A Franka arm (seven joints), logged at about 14 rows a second.
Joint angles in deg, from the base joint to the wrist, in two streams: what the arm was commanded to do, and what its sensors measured. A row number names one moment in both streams.
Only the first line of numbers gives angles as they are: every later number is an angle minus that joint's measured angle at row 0.
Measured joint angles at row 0:
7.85, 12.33, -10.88, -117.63, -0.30, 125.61, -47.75
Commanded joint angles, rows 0 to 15:
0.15, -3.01, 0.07, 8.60, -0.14, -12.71, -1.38
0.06, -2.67, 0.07, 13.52, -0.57, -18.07, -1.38
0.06, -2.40, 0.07, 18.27, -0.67, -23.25, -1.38
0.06, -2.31, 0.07, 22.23, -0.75, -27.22, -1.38
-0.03, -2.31, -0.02, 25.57, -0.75, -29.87, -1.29
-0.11, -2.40, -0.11, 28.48, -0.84, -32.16, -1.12
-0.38, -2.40, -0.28, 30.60, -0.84, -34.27, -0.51
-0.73, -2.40, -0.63, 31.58, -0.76, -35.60, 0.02
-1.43, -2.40, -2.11, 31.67, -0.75, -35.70, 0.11
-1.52, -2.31, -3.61, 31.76, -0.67, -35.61, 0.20
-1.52, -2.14, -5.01, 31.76, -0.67, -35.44, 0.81
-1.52, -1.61, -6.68, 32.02, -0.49, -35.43, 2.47
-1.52, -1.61, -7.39, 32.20, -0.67, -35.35, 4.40
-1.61, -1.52, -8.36, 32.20, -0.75, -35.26, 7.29
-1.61, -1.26, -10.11, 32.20, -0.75, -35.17, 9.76
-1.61, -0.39, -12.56, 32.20, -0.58, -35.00, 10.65
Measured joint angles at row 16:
-1.90, -2.22, -9.35, 30.05, -0.18, -34.16, 7.23
